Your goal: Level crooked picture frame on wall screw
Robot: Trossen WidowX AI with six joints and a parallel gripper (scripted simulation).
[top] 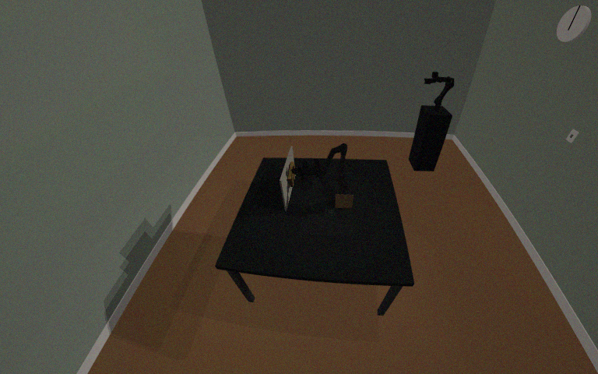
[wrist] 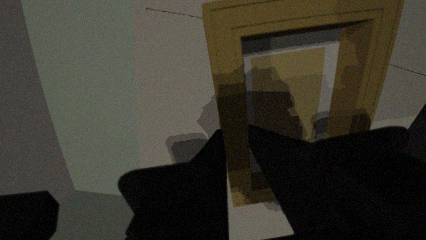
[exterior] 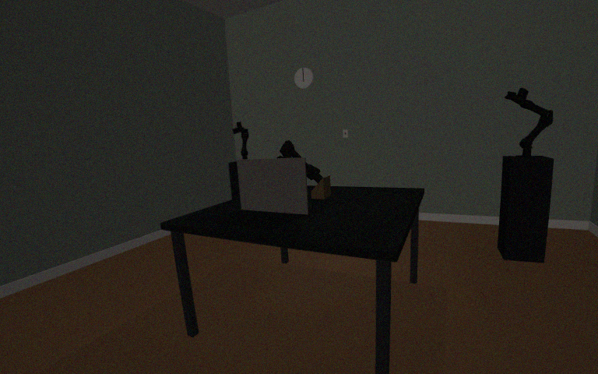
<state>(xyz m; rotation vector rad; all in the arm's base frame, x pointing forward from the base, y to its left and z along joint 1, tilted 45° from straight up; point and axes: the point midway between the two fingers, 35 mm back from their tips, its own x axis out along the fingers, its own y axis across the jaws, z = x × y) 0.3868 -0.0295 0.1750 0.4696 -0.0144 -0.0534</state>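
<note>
My gripper tip is 10 mm short of the picture frame, 20 mm to the left of it and 50 mm above it. Also, from my gripper tip: wall panel (20 mm ahead, 70 mm below).
</note>
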